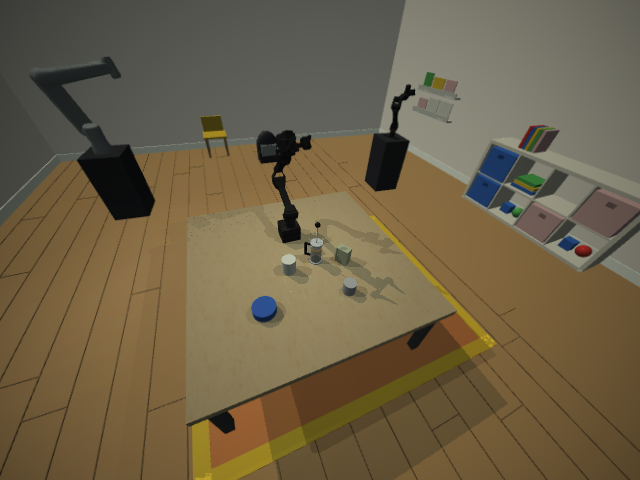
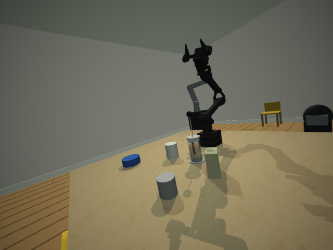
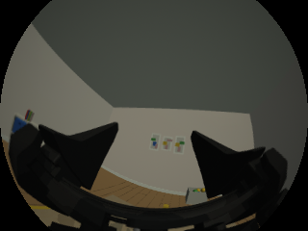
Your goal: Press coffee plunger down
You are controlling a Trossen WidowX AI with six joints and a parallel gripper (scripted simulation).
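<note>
The glass coffee press lies 15 cm ahead of my gripper tip, 3 cm to the left of it and 55 cm below it. From my gripper tip the other things lie so: grey cylinder 43 cm ahead, 15 cm to the left, 65 cm below.
</note>
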